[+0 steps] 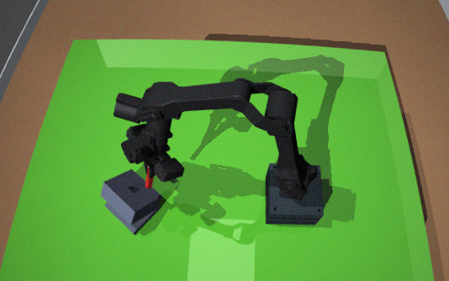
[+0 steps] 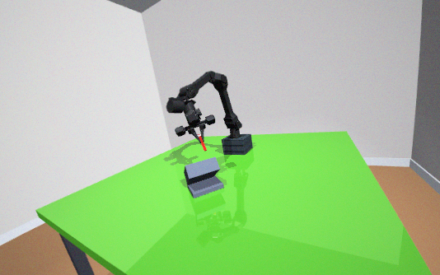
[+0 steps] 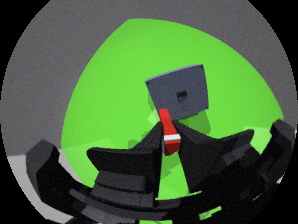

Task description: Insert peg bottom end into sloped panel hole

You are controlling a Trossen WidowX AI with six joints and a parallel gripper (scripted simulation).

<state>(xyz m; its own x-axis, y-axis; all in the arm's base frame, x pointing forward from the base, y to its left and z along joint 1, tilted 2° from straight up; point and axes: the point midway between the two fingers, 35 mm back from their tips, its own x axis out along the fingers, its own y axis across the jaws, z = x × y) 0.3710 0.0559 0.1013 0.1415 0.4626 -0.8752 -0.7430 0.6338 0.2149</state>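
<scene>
Right now my gripper tip is 70 mm short of the grey sloped panel, 30 mm to the right of it and 110 mm above it. The rest, counted from my gripper tip: red peg (10 mm to the right, 10 mm above).
</scene>
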